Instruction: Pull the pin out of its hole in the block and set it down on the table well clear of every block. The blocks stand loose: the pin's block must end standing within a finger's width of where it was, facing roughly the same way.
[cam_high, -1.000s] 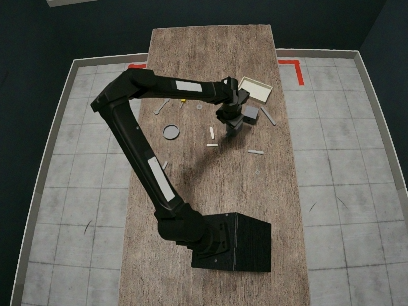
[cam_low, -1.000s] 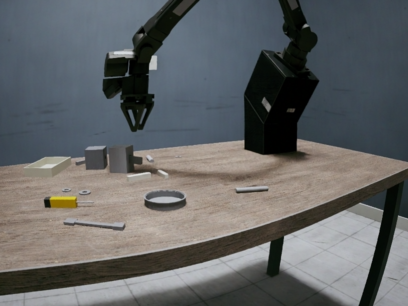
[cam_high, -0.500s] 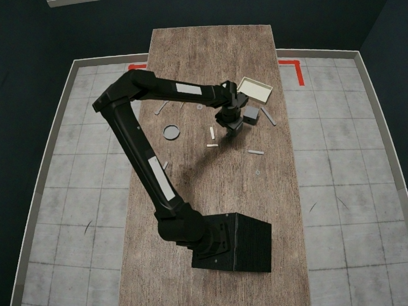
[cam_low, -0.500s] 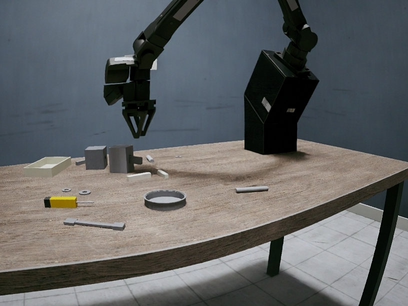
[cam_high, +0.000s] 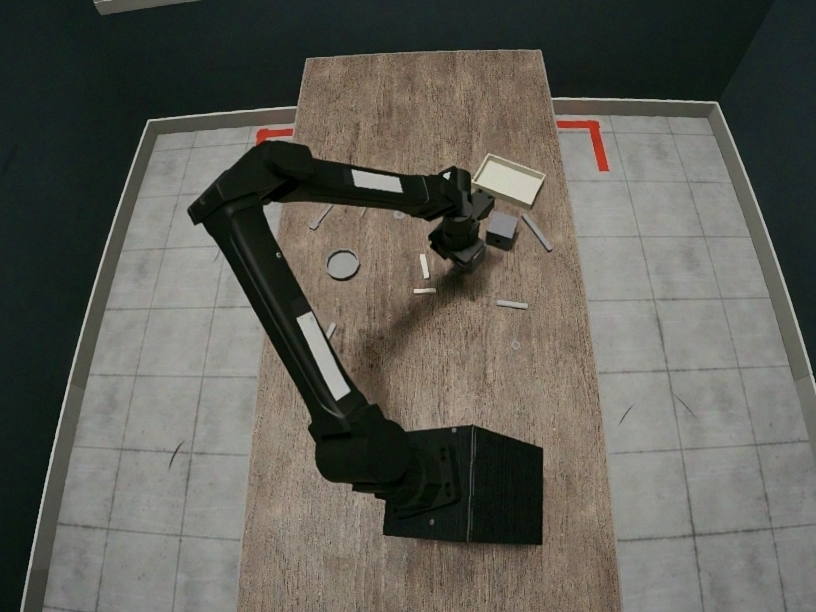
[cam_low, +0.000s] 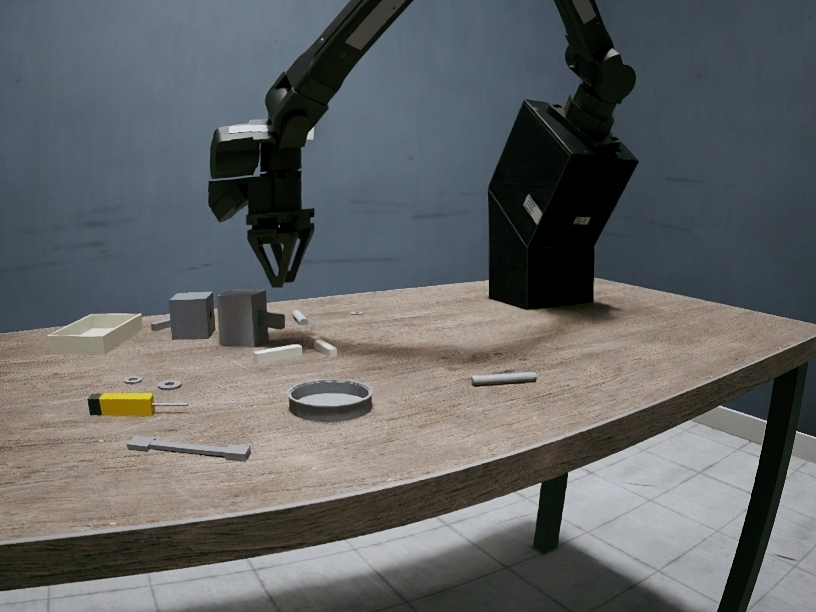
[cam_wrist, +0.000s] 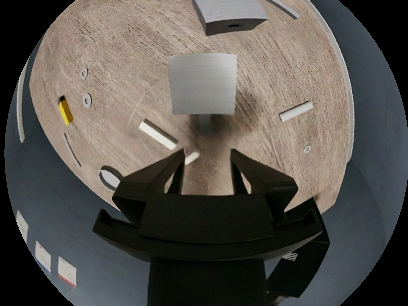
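Now: hand 60 mm above the grey pin, 20 mm to the left of it and 20 mm short of it. From my hand the other things lie so: grey ring dish (260 mm to the left, 80 mm below, 80 mm ahead); then darker grey block (130 mm to the right, 90 mm ahead, 60 mm below); then light grey block (50 mm below, 40 mm to the right, 40 mm ahead).
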